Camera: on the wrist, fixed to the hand. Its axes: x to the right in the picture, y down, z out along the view.
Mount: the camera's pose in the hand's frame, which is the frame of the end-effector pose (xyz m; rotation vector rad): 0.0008 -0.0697 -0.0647 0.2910 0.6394 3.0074
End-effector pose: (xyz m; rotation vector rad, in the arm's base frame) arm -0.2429 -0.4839 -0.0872 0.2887 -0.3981 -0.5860
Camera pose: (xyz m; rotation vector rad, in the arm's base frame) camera -0.2469 -0.5302 -0.1702 -0.1014 0.0596 2.4663
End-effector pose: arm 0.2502 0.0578 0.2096 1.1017 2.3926 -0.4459
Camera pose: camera 0.1780 0.0451 0.2701 -2.7771 1.0157 -0.6785
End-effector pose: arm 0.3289 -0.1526 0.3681 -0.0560 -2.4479 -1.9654
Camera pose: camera 0.3247 -0.2308 0.3141 -1.3647 -0.1347 0.1170
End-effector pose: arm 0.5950 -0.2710 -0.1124 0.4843 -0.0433 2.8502
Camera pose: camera 0.5908 -0.1987 -0.1741 0.4067 0.0896 -0.3714
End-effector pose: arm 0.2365 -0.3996 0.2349 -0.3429 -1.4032 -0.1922
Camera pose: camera 0.2736 -0.4872 0.2358 -1.4677 0.7656 2.0443
